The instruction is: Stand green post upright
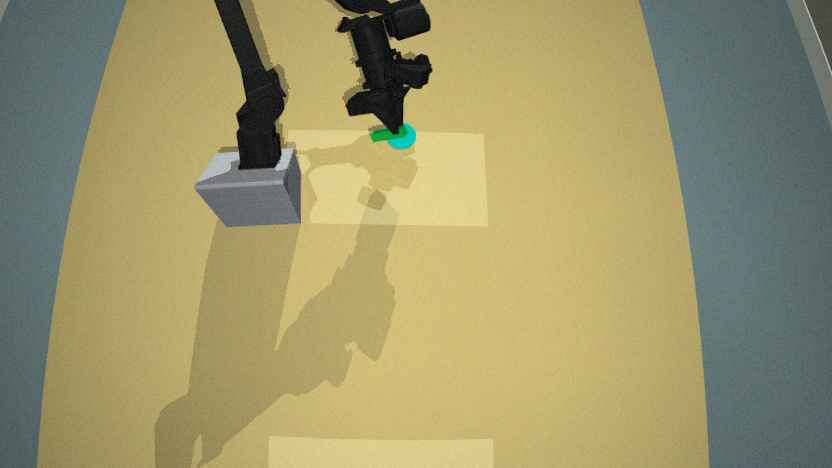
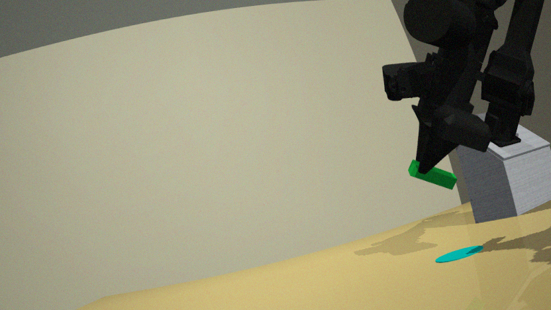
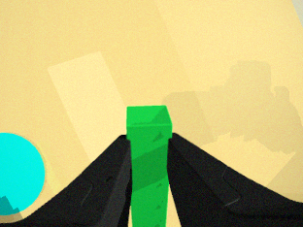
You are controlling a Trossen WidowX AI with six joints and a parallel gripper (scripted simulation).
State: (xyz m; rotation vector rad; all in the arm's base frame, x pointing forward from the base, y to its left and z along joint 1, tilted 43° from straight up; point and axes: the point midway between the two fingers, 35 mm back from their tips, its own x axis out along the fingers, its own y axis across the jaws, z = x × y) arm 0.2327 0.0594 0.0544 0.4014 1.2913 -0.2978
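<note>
Now: gripper tip 11 cm above the cyan circle, 5 cm to the right of it and 1 cm short of it. The rest, counted from my gripper tip: green post: 2 cm behind, 1 cm below.
</note>
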